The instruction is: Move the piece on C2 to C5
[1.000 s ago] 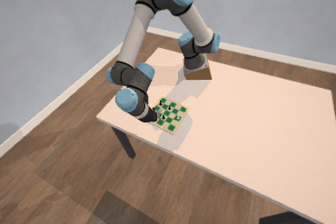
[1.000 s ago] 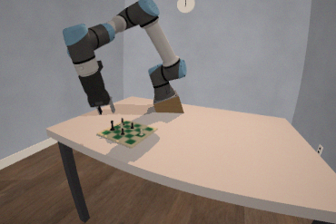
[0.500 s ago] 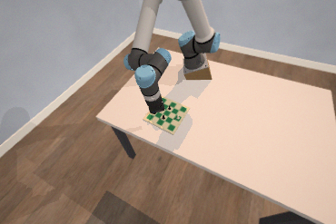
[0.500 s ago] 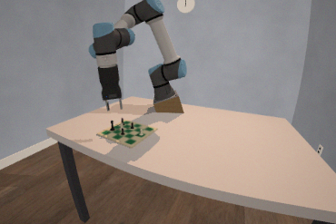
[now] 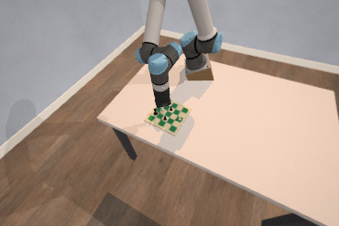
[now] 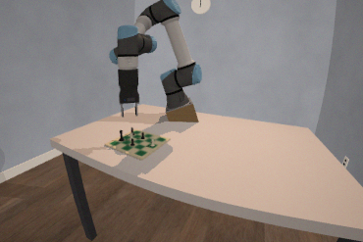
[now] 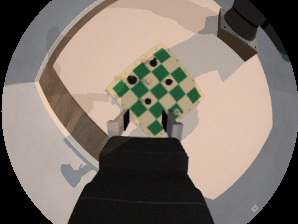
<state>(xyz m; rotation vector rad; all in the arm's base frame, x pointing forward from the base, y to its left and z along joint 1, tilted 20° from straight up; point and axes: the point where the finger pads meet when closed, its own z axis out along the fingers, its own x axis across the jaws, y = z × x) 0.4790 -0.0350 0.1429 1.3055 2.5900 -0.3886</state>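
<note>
My hand is 16 cm above the chessboard, 5 cm past it and 1 cm to the right of it. Round my hand: white piece (14 cm below, 9 cm to the left, 4 cm behind).
</note>
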